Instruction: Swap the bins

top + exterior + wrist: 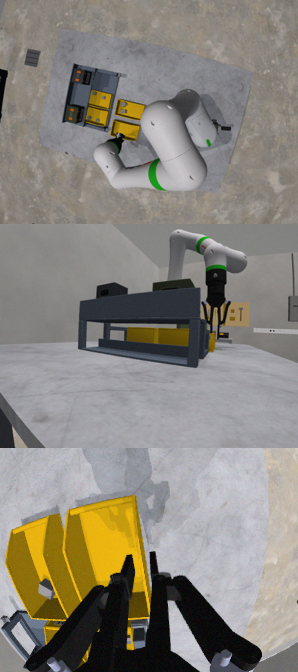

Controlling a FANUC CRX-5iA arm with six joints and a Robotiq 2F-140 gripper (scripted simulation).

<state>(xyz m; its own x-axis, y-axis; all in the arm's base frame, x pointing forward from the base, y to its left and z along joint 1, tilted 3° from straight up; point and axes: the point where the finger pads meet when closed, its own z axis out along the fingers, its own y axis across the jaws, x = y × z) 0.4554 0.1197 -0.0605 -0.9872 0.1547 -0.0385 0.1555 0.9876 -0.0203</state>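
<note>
The grey part lies 10 mm ahead of my hand, 210 mm to the right of it and 70 mm below it. Round my hand: dark shelf (210 mm ahead, 240 mm to the right, 20 mm below); black box (260 mm ahead, 370 mm to the right, 80 mm above).
</note>
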